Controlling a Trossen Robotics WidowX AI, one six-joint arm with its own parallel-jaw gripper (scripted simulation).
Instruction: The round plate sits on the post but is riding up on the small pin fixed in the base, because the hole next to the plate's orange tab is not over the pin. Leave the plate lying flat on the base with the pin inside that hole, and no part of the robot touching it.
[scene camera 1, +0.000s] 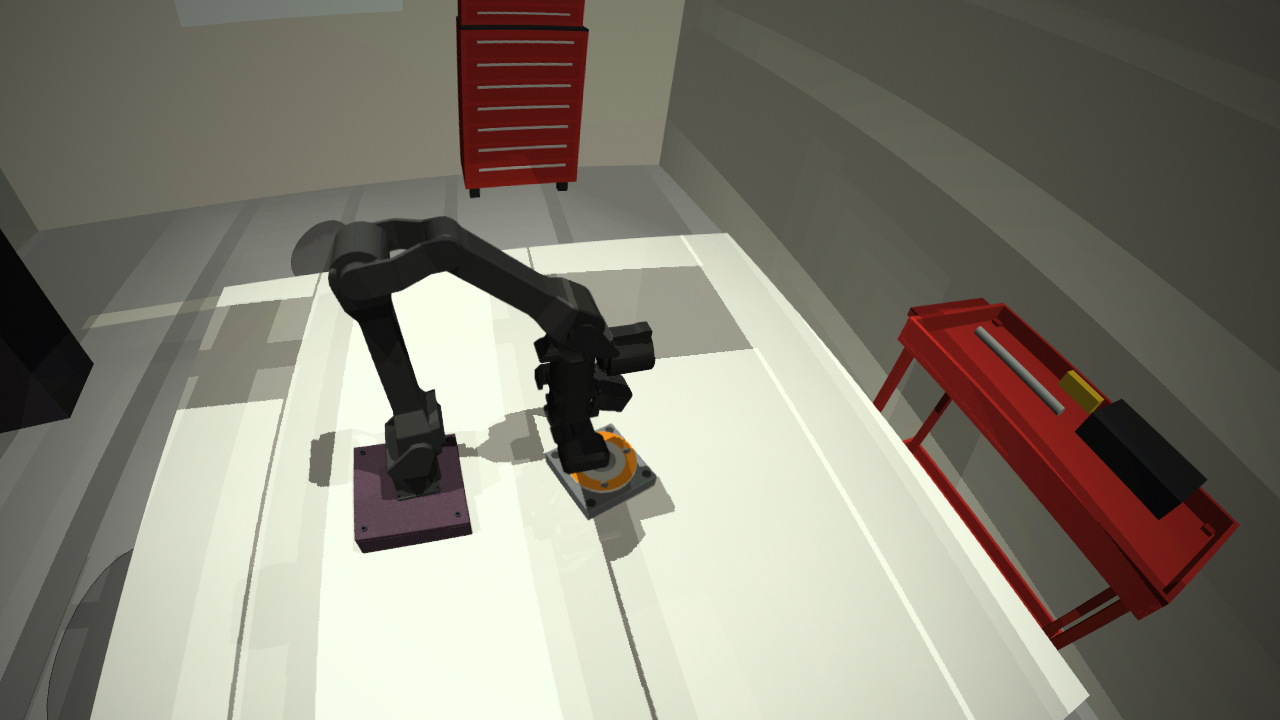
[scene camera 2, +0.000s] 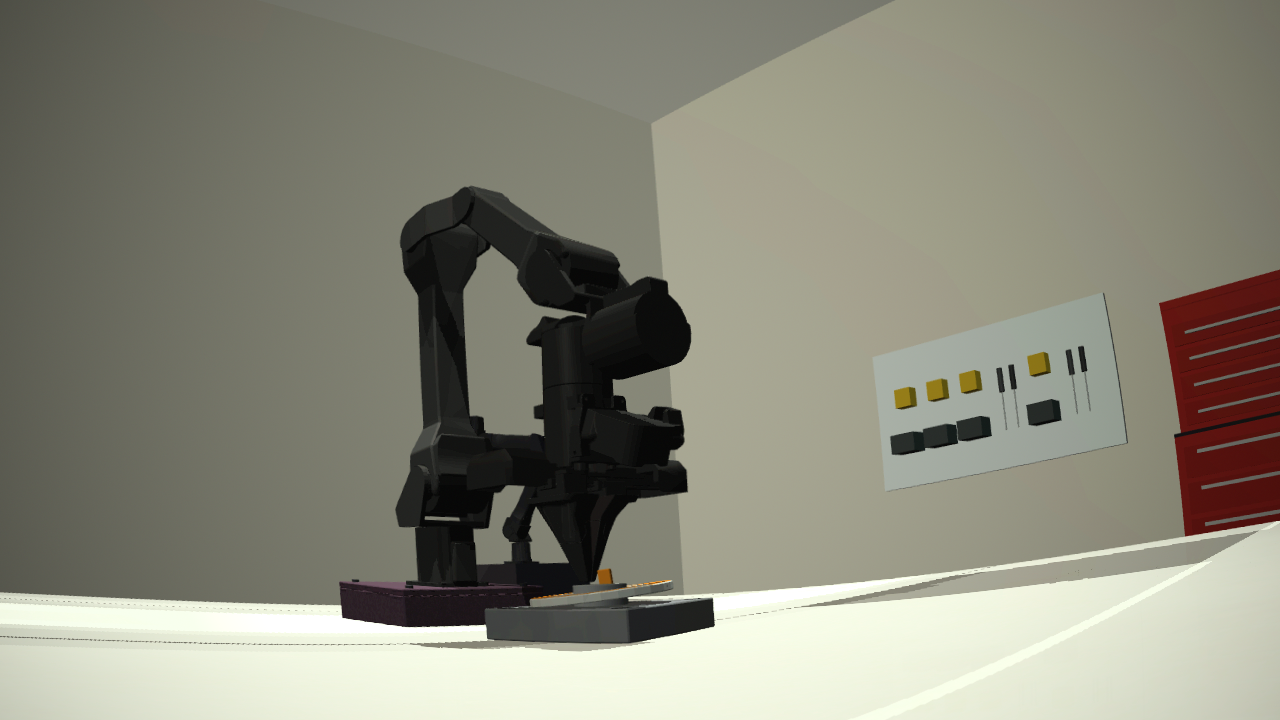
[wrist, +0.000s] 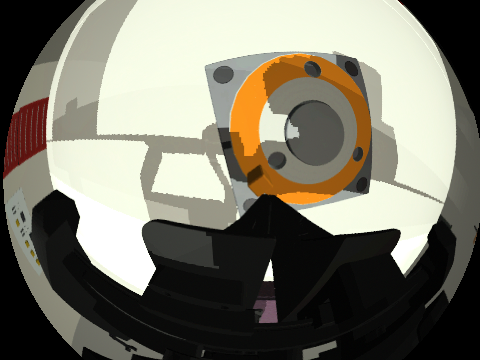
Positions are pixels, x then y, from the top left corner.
my gripper: scene camera 1 567, 450; scene camera 2 587, 582; wrist 267, 201
round plate: scene camera 1; scene camera 2; wrist 256, 122
same spot on grey base: (scene camera 2: 618, 620) = (scene camera 1: 652, 481)
same spot on round plate: (scene camera 1: 621, 473) = (scene camera 2: 585, 593)
